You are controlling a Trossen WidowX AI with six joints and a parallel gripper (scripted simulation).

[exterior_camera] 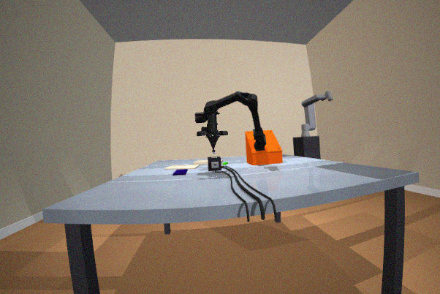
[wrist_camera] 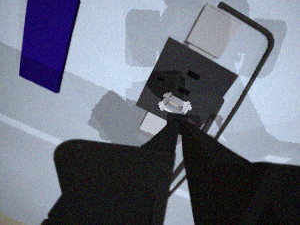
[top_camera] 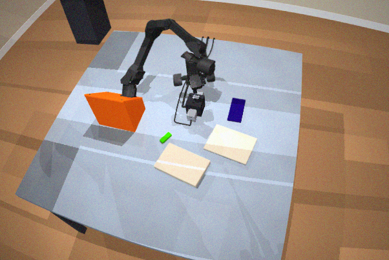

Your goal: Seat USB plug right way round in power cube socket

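Right now my gripper tip is 20 mm above the USB plug. Also, from my gripper tip: green block (210 mm to the right, 130 mm below, 100 mm behind); then dark blue block (200 mm ahead, 130 mm below, 30 mm to the left).
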